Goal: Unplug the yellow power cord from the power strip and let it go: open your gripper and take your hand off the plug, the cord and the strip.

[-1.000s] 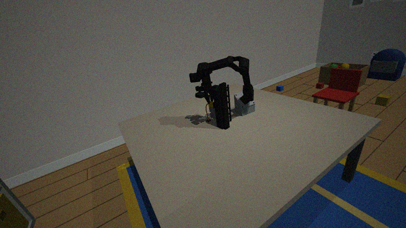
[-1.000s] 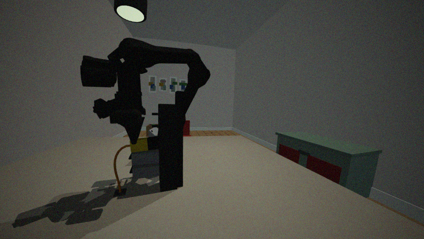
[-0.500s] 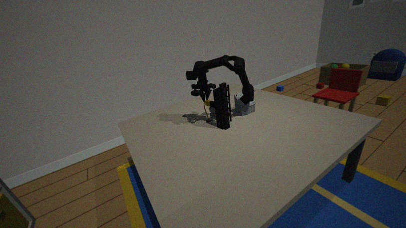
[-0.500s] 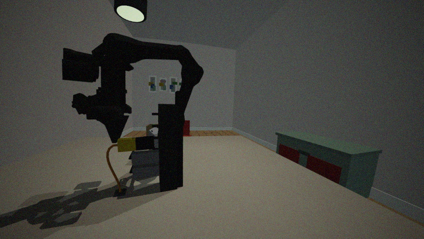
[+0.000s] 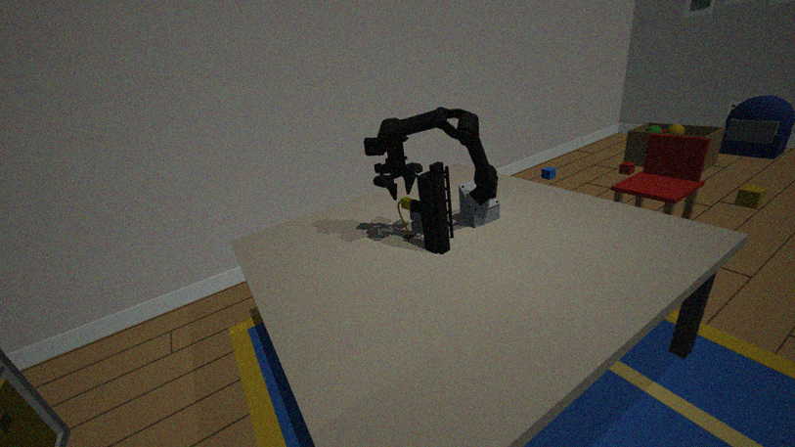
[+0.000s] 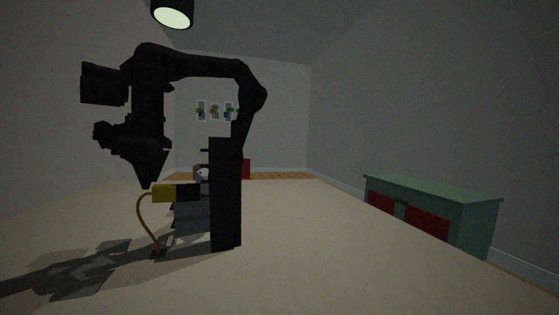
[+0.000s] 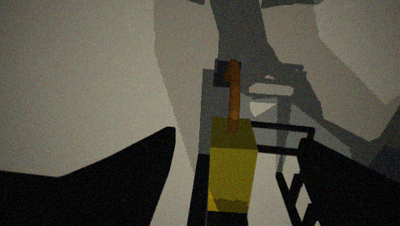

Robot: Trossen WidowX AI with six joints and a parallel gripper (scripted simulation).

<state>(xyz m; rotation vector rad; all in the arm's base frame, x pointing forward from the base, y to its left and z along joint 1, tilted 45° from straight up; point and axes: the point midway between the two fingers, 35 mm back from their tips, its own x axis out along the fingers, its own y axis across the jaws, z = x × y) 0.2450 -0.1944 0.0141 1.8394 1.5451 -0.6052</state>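
My gripper tip is now 10 mm past the yellow plug, 50 mm to the right of it and 10 mm above it.
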